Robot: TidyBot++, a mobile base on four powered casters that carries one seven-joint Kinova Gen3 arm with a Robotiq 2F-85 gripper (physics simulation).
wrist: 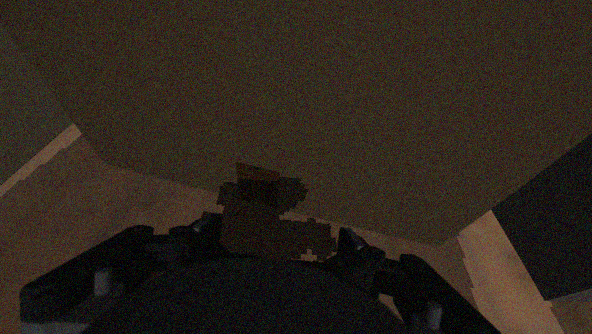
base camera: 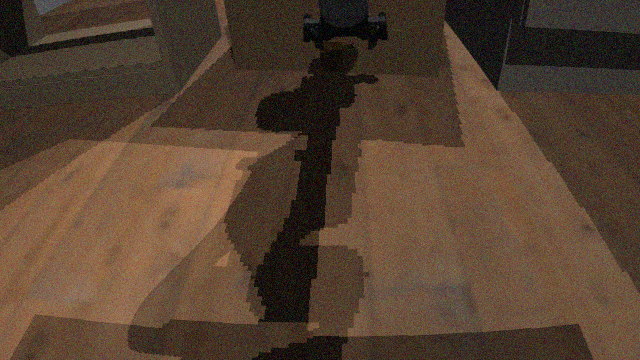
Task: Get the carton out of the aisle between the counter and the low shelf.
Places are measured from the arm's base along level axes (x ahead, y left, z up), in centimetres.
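Where they show: gripper, fingertip midpoint: [wrist: 280, 233] [base camera: 345, 45].
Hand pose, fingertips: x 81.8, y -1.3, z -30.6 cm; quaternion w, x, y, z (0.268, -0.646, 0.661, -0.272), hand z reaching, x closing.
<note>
Things, the pixels of their centre, and the offset from my fingertips. "*": a spot on its surface instead. Level surfaces: height alone.
- brown carton, surface spot: [wrist: 320, 110] * dx +7.1, dy -2.1, dz +6.0 cm
- tape, body centre: [wrist: 258, 187] [base camera: 331, 57] dx +8.0, dy +3.0, dz -5.5 cm
- low shelf, surface spot: [wrist: 20, 110] [base camera: 192, 46] * dx +14.8, dy +36.2, dz -3.1 cm
- shelf's open compartment, surface spot: [base camera: 95, 32] * dx +31.8, dy +72.6, dz -1.1 cm
- Wooden floor, its level: dz -9.0 cm
The brown carton [base camera: 270, 37] [wrist: 320, 110] stands on the floor in the aisle, its near face toward me. It fills the upper part of the wrist view, and its top is out of view. A short strip of tape [wrist: 254, 172] shows low on that face. My gripper [base camera: 346, 41] [wrist: 280, 233] is open and empty, low in front of the carton's near face near its bottom edge. The frames do not show whether it touches the carton. The low shelf [base camera: 187, 40] [wrist: 20, 110] is left of the carton, and the counter [base camera: 475, 37] [wrist: 545, 220] is to its right.
The shelf's open compartment [base camera: 95, 32] shows at the upper left of the base view. The counter's pale front [base camera: 580, 77] shows at the upper right. Wooden floor [base camera: 425, 215] lies in front of the carton, with dark shadows of the arm across it. The picture is dim and grainy.
</note>
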